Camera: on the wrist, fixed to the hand. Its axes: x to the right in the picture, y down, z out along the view.
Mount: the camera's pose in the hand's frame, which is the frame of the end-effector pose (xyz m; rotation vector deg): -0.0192 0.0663 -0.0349 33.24 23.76 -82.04
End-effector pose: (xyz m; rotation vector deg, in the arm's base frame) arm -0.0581 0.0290 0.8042 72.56 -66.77 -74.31
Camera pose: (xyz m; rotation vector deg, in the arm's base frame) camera -0.0223 0.0411 0.8717 -154.38 8.59 78.78
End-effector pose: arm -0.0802 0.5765 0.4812 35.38 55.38 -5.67
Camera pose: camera -0.0942 0.6462 0.5117 19.91 94.46 -92.43
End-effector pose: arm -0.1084 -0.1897 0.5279 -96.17 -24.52 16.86
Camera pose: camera -0.1033 -0.2368 0.4668 -31.26 -56.34 -51.00
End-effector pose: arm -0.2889 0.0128 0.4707 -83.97 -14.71 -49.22
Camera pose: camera -0.2715 -0.0210 0.4033 -19.87 -68.17 -112.10
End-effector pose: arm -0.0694 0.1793 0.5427 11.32 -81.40 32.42
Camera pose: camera -0.0716 0.2470 0.5053 76.52 -23.72 -12.31
